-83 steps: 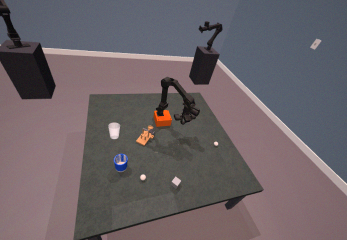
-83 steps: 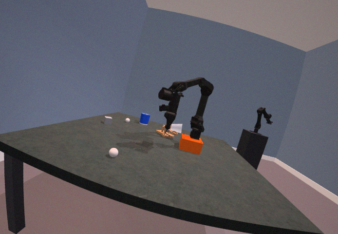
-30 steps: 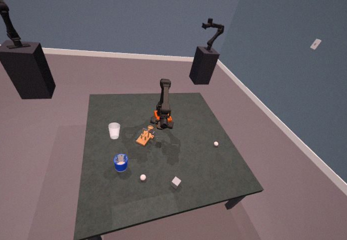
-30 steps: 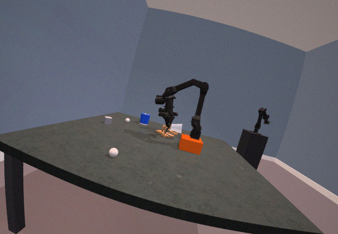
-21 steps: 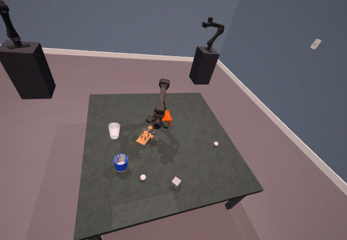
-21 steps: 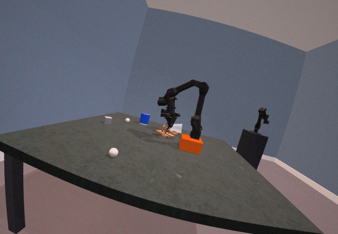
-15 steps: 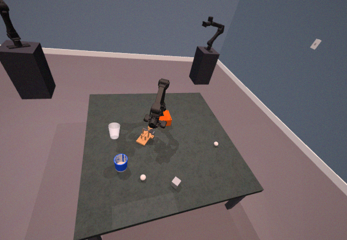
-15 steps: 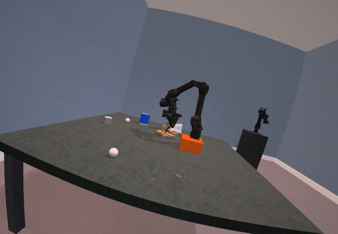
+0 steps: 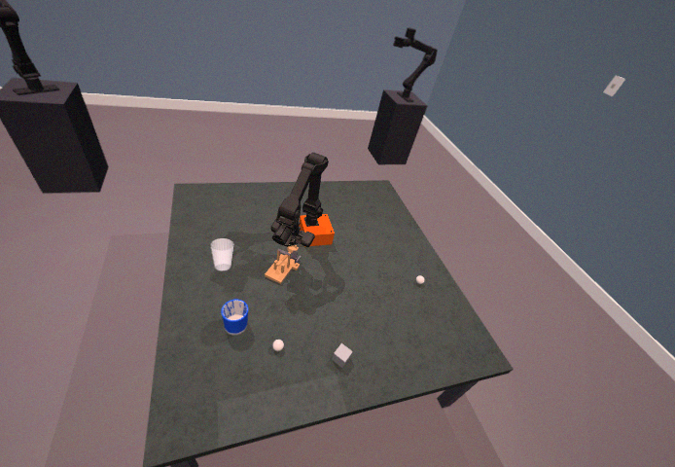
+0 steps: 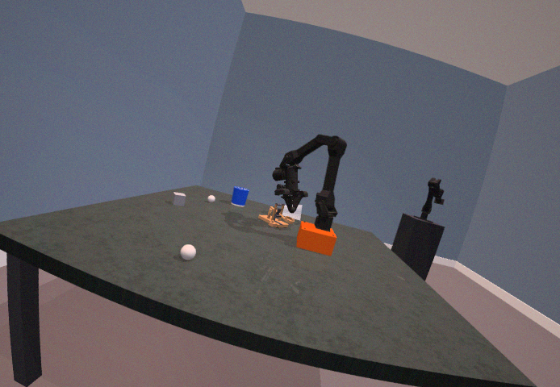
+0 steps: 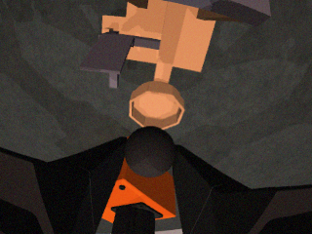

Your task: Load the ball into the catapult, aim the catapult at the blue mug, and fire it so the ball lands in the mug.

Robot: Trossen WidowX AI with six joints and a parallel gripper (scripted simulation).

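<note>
Now: the wooden catapult 5 cm ahead of my gripper tip, 4 cm below it and 3 cm to the right of it. Also, from my gripper tip: blue mug 32 cm ahead, 28 cm to the right, 7 cm below; then grey cube 53 cm ahead, 8 cm to the left, 7 cm below; then black ball 1 cm above.
</note>
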